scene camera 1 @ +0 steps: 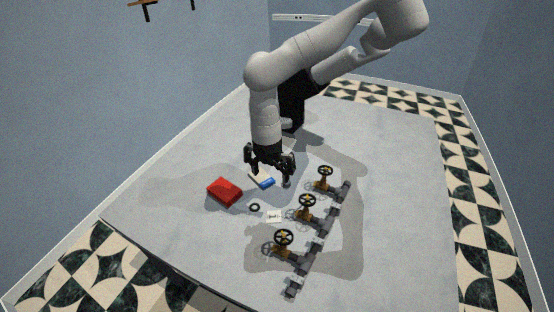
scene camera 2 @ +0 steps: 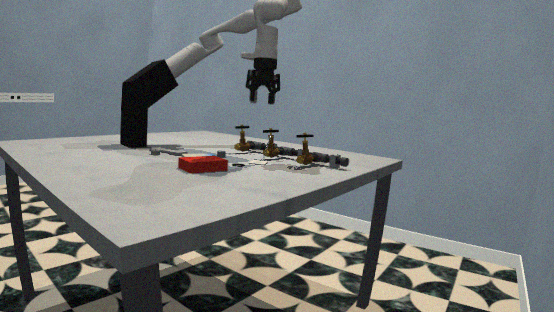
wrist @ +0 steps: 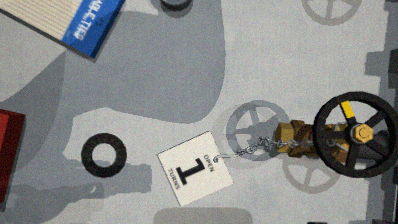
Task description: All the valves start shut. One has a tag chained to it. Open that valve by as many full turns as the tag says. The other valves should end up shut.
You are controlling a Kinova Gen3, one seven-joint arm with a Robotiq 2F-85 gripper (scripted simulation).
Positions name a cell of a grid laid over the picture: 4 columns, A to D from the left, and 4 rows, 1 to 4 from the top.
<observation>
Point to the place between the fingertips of my gripper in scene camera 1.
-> At B3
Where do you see a white tag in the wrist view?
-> At B4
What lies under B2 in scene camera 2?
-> My gripper.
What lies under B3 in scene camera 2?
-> A red box.
</observation>
